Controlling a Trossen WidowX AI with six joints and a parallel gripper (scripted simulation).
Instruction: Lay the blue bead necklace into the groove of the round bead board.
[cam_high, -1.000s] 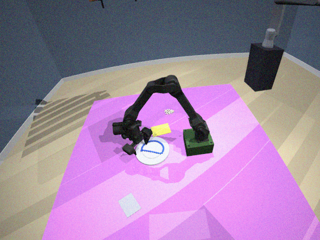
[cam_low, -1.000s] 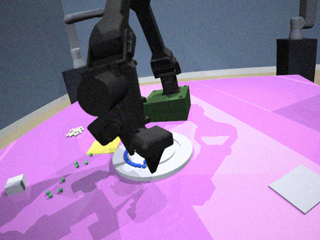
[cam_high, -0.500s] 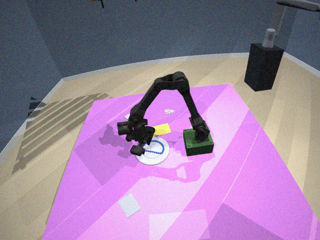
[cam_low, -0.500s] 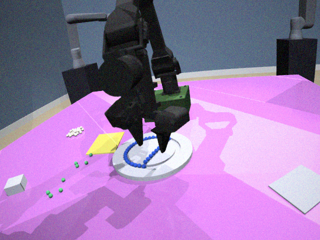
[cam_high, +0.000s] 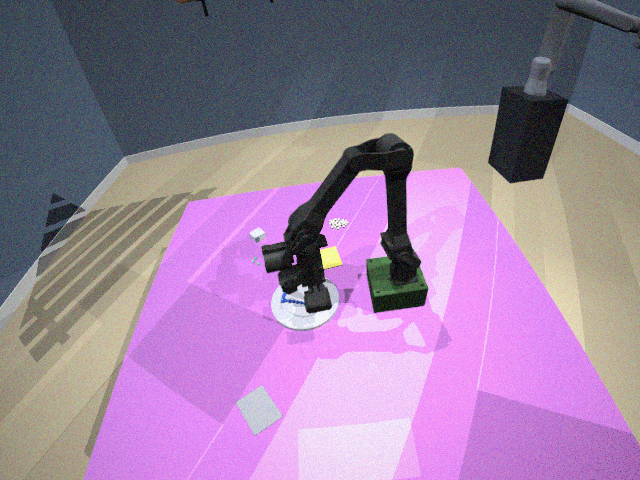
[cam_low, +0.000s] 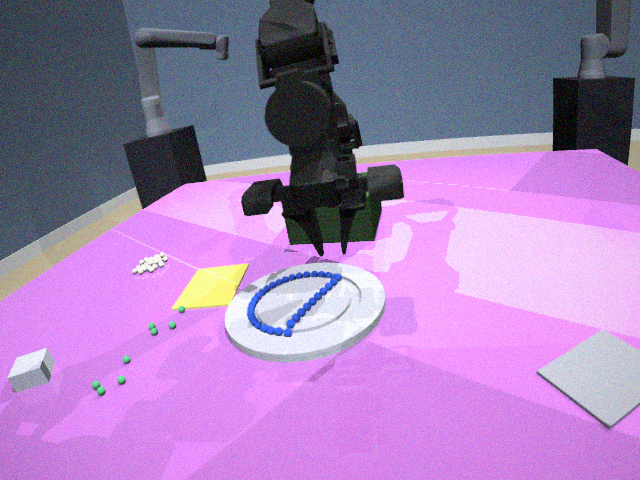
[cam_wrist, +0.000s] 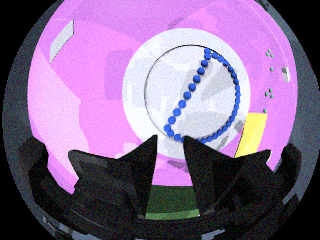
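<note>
Now: the round white bead board 4 cm ahead of my gripper tip, 4 cm to the right of it and 4 cm below it. Also, from my gripper tip: yellow sheet (3 cm behind, 20 cm to the right, 5 cm below); grey tile (18 cm ahead, 27 cm to the left, 5 cm below); cube (19 cm ahead, 37 cm to the right, 4 cm below).
</note>
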